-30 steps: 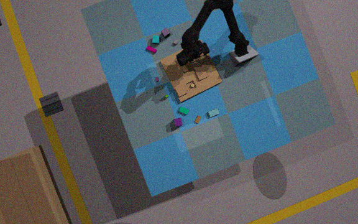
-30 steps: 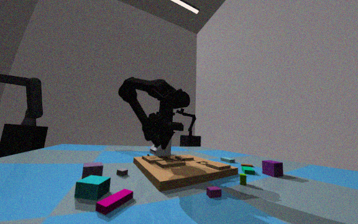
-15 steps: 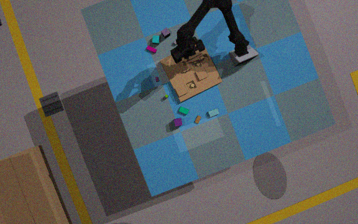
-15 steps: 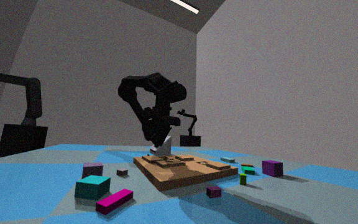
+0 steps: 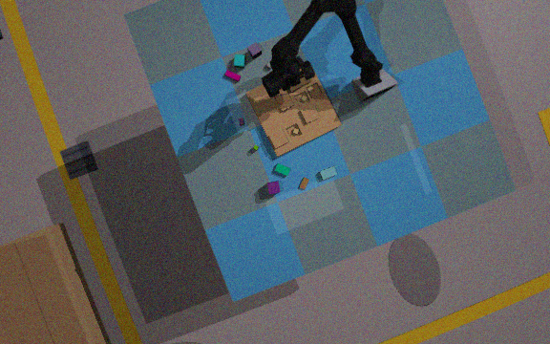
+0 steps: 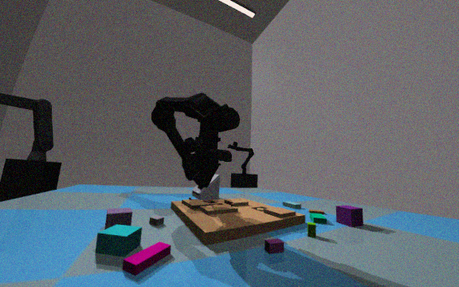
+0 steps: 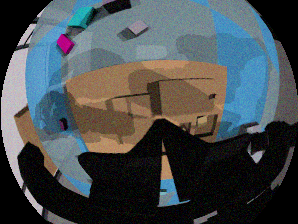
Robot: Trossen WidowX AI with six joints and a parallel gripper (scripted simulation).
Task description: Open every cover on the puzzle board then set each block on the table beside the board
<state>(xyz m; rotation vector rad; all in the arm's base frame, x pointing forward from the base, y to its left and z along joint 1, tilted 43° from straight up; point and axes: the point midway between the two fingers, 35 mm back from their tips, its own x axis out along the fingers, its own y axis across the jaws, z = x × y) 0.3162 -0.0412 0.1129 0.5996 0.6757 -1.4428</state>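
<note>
Right now my gripper tip is 30 mm short of the grey block, 120 mm to the left of it and 80 mm above it. Round my gripper tip: magenta block 230 mm ahead, 50 mm to the left, 70 mm below; magenta bar 190 mm ahead, 140 mm to the right, 80 mm below; teal cube 140 mm ahead, 180 mm to the right, 70 mm below.
</note>
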